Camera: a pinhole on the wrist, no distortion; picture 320 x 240 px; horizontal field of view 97.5 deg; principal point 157.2 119.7 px. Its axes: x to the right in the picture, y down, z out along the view. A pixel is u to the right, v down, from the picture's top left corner.
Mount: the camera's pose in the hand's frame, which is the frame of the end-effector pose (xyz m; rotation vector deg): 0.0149 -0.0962 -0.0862 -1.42 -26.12 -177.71
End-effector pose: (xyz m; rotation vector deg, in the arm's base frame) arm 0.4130 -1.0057 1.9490 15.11 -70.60 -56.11
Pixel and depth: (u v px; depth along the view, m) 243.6 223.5 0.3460
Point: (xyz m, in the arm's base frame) 0.0131 -0.9026 1.7800
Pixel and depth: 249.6 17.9 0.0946
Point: 0.4237 -0.9777 1.9104
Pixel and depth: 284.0 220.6 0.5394
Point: -0.2218 -0.6705 1.6348
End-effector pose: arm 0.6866 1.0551 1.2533 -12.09 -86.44 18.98
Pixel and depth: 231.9 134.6 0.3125
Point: 0.4610 0.9534 1.1415
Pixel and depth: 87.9 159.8 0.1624
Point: 0.6163 0.9953 1.3815
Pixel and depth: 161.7 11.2 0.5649
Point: 0.3183 1.4874 1.1090
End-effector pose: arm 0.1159 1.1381 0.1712 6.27 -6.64 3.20
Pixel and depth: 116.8 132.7 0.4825
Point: 0.2324 1.1031 0.5718
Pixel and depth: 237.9 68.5 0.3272
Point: -0.0811 1.2185 0.3563
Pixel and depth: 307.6 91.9 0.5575
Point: -0.5129 1.2283 0.5412
